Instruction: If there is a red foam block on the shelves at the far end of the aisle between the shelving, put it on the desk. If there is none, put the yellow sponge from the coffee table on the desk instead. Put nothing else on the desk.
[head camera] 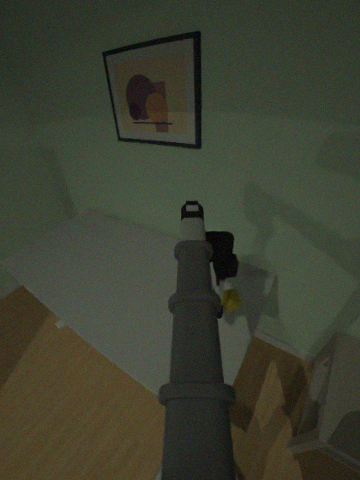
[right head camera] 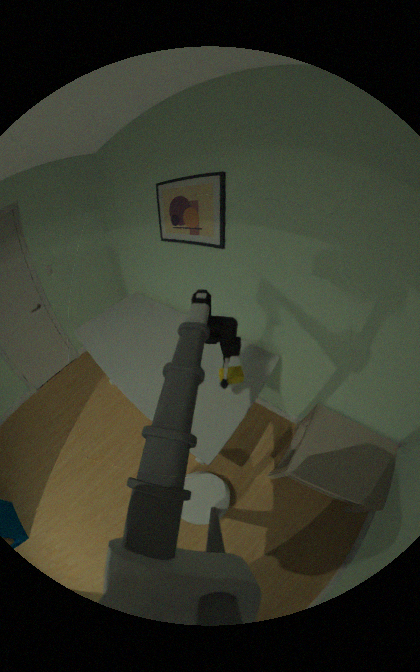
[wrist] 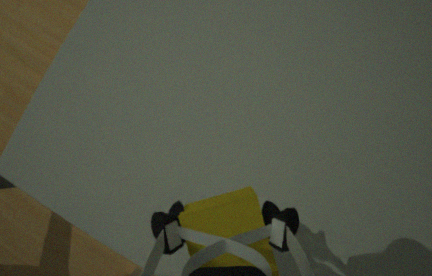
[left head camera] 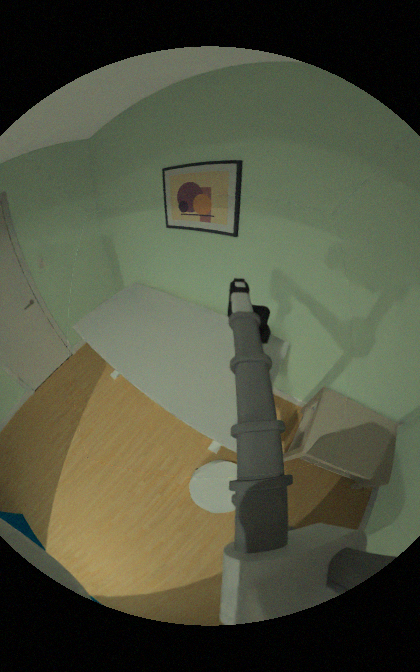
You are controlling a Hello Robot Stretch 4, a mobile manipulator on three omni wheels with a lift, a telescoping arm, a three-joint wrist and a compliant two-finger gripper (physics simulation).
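Seen in the pictures: gripper, between the fingertips: (wrist: 224,217); robot's base, origin of its link: (left head camera: 217,485).
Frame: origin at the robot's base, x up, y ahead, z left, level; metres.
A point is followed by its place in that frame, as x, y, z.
The yellow sponge (head camera: 231,301) {0.878, 0.557, -0.136} (right head camera: 235,375) (wrist: 220,212) {0.880, 0.564, -0.073} is between the two fingertips of my gripper (right head camera: 226,374) (wrist: 224,217) {0.836, 0.567, -0.087}, which is shut on it. The gripper hangs over the right-hand part of the pale grey desk (head camera: 100,275) {0.692, 0.860, 0.504} (left head camera: 165,360) {0.693, 0.686, 0.340} (right head camera: 130,345) (wrist: 200,100) {0.693, 0.534, 0.050}. In the wrist view the desk top fills most of the frame behind the sponge, and the gripper's shadow falls on it at the lower right. How high the sponge is above the desk is hard to tell. In the left head view the arm hides the sponge. No red foam block, shelves or coffee table show.
A beige cabinet (head camera: 345,395) {0.422, 0.336, -0.684} (left head camera: 345,435) {0.422, 0.222, -0.875} (right head camera: 345,450) stands right of the desk by the wall. A round pale disc (left head camera: 212,487) {0.187, -0.006, 0.044} (right head camera: 205,497) is low beside my arm. A framed picture (head camera: 152,95) {1.488, 1.249, 0.168} hangs above the desk. A door (left head camera: 25,320) {0.763, 0.976, 2.026} is at the left. A blue object (right head camera: 10,522) is at lower left.
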